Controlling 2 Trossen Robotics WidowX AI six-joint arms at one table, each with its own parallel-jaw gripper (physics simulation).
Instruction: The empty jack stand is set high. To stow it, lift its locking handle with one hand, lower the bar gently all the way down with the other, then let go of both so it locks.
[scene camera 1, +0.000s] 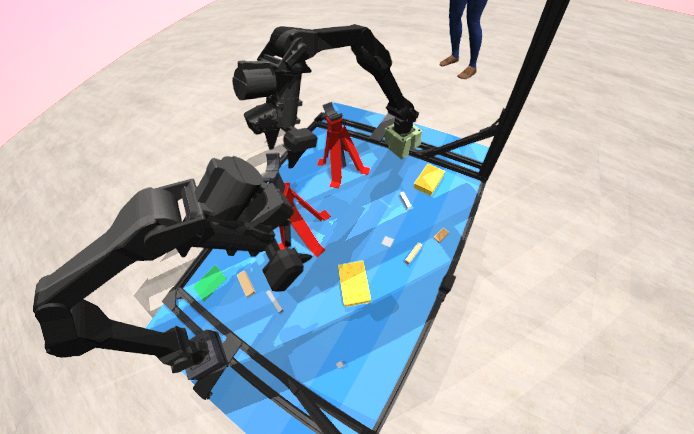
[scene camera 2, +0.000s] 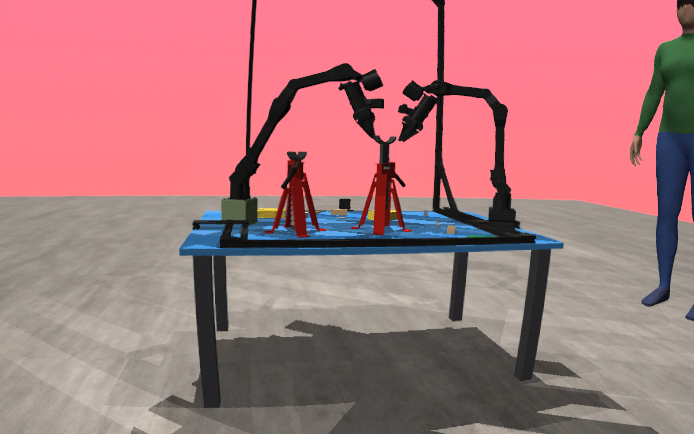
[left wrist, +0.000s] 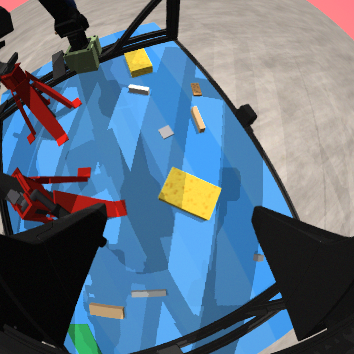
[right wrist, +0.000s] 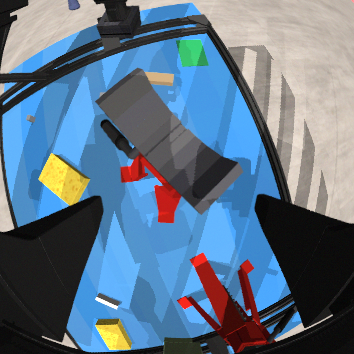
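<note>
The high-set red jack stand (scene camera 1: 306, 230) (scene camera 2: 380, 204) (left wrist: 90, 201) stands upright, its dark bar (scene camera 2: 384, 153) raised under a curved saddle (scene camera 1: 272, 161) (scene camera 2: 384, 140) (right wrist: 170, 137). Its black locking handle (scene camera 2: 399, 179) (left wrist: 47, 202) (right wrist: 116, 139) slopes down from the collar; in the left wrist view the left finger hides part of it. My left gripper (scene camera 2: 402, 139) (left wrist: 181, 213) is open and empty, beside the saddle on the picture's right in scene camera 2, above the handle. My right gripper (scene camera 1: 282, 152) (scene camera 2: 376, 136) (right wrist: 180, 203) is open and empty, close by the saddle; whether they touch is unclear.
A second red stand (scene camera 1: 335, 153) (scene camera 2: 296, 199) (left wrist: 37, 107) (right wrist: 220, 295) with a low saddle stands nearby. Yellow sponges (scene camera 1: 354, 283) (scene camera 1: 429, 179), a green block (scene camera 1: 209, 282) and small blocks lie on the blue table (scene camera 1: 317, 337). A black frame (scene camera 1: 266, 364) borders it.
</note>
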